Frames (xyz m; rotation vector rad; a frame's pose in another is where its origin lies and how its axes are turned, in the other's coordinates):
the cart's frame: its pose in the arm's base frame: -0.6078 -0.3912 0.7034 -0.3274 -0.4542 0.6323
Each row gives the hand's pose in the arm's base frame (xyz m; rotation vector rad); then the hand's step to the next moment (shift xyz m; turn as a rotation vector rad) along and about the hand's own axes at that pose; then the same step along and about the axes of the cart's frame.
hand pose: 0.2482 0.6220 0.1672 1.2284 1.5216 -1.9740
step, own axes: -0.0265 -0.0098 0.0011 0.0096 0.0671 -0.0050
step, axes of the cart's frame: 0.0114 -0.0176 0.0190 0.0068 -0.0148 -0.0660
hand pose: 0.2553 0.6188 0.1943 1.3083 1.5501 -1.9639
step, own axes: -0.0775 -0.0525 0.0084 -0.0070 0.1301 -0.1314
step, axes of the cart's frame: 0.0220 -0.0473 0.0782 0.1328 0.0054 -0.1287
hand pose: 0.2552 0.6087 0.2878 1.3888 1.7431 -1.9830
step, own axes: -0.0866 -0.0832 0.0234 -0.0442 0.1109 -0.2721
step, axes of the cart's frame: 0.0029 -0.0652 0.1035 0.2765 0.0246 -0.1059
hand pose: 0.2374 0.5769 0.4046 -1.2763 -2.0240 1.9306
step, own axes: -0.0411 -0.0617 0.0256 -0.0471 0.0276 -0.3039
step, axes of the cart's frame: -0.0159 -0.0470 0.0607 0.3067 0.0281 -0.0220
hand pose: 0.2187 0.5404 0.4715 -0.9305 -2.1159 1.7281
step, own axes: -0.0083 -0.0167 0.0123 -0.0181 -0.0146 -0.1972
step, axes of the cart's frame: -0.0101 -0.0155 0.0125 0.1965 0.0195 0.0204
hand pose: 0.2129 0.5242 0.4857 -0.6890 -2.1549 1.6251
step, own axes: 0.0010 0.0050 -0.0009 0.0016 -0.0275 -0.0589
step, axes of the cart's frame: 0.0005 0.0035 -0.0038 0.0579 0.0003 0.0296
